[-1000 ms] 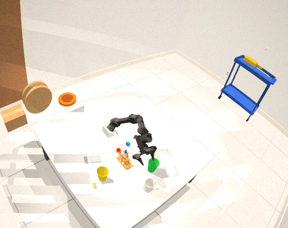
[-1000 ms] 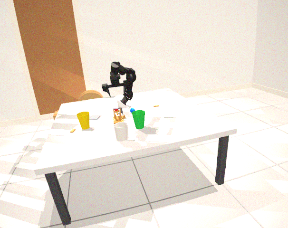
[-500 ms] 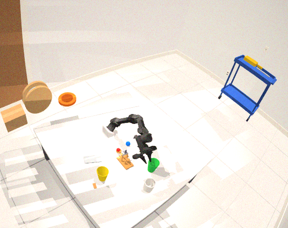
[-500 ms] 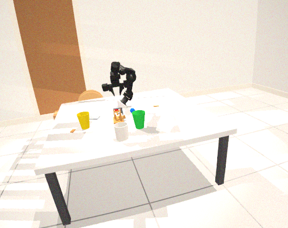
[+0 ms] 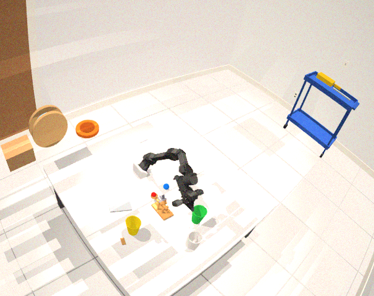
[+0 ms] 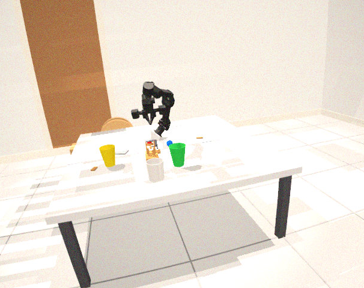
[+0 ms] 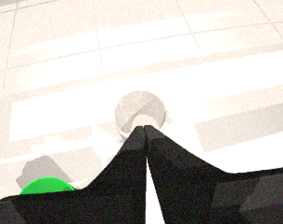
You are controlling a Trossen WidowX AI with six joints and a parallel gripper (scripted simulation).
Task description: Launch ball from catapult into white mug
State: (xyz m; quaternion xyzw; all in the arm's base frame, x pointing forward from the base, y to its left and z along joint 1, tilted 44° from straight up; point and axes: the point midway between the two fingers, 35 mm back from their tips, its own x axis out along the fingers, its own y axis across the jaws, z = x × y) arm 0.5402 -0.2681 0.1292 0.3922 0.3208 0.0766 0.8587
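Now: gripper tip 330 mm past the red ball, 210 mm above it and 10 mm to the right of it. Round my gripper tip: green cup (240 mm below, 140 mm to the left, 30 mm behind); white mug (240 mm below, 90 mm ahead, 10 mm to the right); wooden catapult (260 mm behind, 220 mm below, 30 mm to the left).
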